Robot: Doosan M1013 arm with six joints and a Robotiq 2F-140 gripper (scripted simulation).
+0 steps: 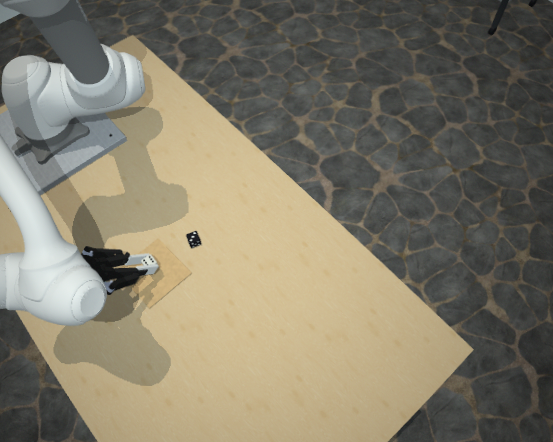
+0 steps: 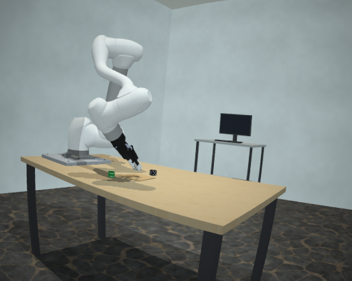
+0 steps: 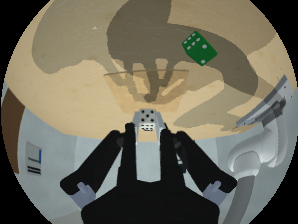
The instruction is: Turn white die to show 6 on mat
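Now: hand 70 mm above the tan mat and 20 mm to the right of it. The rest, counted from my hand: green die: 100 mm to the right, 70 mm behind, 60 mm below; then white die: 20 mm to the left, 20 mm below; then black die: 150 mm to the left, 60 mm below.
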